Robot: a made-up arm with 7 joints.
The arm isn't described. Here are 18 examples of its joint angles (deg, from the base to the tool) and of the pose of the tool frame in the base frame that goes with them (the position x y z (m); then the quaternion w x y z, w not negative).
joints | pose
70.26 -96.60 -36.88 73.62 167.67 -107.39 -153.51 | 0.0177 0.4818 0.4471 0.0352 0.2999 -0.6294 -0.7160
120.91 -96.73 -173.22 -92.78 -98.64 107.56 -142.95 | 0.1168 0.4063 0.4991 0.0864 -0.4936 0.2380 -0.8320
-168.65 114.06 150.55 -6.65 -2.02 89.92 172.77 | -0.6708 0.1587 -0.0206 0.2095 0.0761 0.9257 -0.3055
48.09 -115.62 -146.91 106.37 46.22 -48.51 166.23 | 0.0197 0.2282 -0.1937 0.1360 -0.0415 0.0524 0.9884
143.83 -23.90 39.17 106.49 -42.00 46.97 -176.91 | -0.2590 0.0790 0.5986 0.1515 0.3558 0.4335 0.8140
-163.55 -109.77 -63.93 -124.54 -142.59 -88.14 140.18 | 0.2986 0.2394 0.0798 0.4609 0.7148 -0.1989 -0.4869
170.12 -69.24 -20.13 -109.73 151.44 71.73 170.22 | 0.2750 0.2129 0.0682 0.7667 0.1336 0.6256 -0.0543
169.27 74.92 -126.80 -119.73 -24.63 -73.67 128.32 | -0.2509 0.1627 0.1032 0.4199 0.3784 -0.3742 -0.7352
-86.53 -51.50 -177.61 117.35 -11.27 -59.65 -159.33 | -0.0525 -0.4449 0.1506 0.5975 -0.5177 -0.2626 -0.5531
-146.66 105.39 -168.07 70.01 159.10 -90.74 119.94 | -0.4566 0.2520 0.4463 0.2623 -0.8213 -0.3508 0.3656
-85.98 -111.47 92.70 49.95 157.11 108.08 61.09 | 0.1618 -0.5999 -0.0342 0.1373 -0.5046 -0.0706 -0.8495
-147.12 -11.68 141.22 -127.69 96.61 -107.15 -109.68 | -0.2050 0.0184 0.5106 0.4107 0.5172 -0.6407 0.3916
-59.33 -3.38 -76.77 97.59 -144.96 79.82 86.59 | -0.2741 0.1910 0.6667 0.3565 -0.3793 0.8537 -0.0117
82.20 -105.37 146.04 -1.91 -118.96 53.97 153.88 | -0.1278 0.7523 0.0987 0.4258 0.4618 0.7520 -0.2000
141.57 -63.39 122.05 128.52 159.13 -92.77 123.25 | 0.0108 0.2649 0.2239 0.2622 -0.6601 -0.4349 -0.5535
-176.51 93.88 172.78 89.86 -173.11 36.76 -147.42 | -0.4684 0.0851 0.6044 0.0134 -0.8744 0.3264 -0.3588
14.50 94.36 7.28 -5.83 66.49 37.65 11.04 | 0.7501 -0.2589 0.2157 0.2410 0.2370 -0.6068 -0.7194
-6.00 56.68 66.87 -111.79 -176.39 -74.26 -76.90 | 0.1664 0.3238 0.5616 0.3212 0.2610 -0.8788 0.2374
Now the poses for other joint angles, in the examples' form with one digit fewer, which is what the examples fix.
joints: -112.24 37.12 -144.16 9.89 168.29 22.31 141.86
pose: -0.199 0.420 0.900 0.294 0.804 -0.422 0.299
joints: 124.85 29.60 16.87 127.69 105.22 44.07 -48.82
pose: -0.323 -0.180 0.264 0.611 0.454 0.231 0.607
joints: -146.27 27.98 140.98 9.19 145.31 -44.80 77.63
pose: -0.199 0.245 0.963 0.048 -0.372 -0.834 0.404
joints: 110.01 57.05 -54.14 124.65 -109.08 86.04 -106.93
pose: 0.152 -0.332 0.272 0.208 0.709 -0.566 -0.365
